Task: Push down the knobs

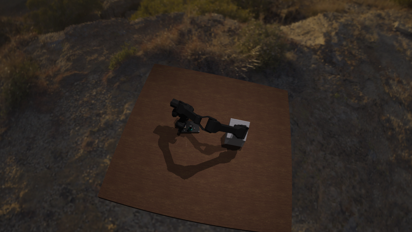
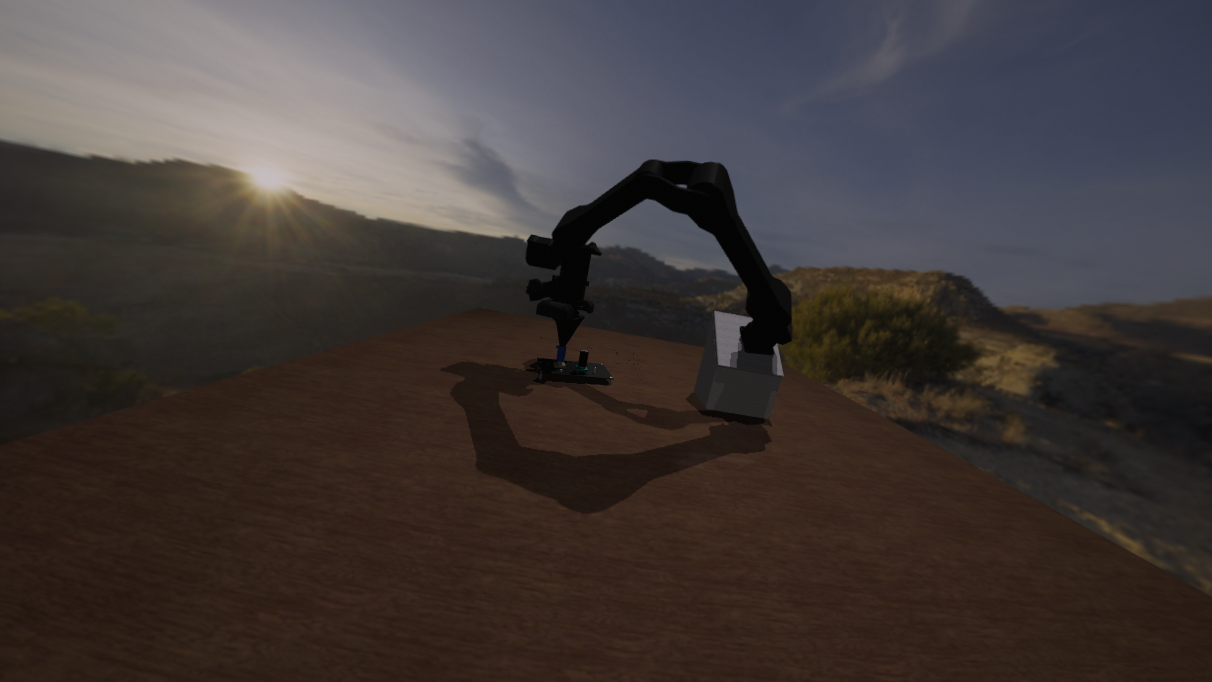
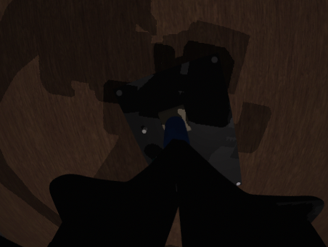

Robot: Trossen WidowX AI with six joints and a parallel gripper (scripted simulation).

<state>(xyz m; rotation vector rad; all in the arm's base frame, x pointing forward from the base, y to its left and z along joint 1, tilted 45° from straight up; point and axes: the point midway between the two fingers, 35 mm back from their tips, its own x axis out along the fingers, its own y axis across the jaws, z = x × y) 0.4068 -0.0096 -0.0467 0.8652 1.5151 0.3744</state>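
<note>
Right now the blue knob is 1 cm below my gripper tip. The rest, counted from my gripper tip: black knob: 5 cm behind, 2 cm to the left, 1 cm below.
</note>
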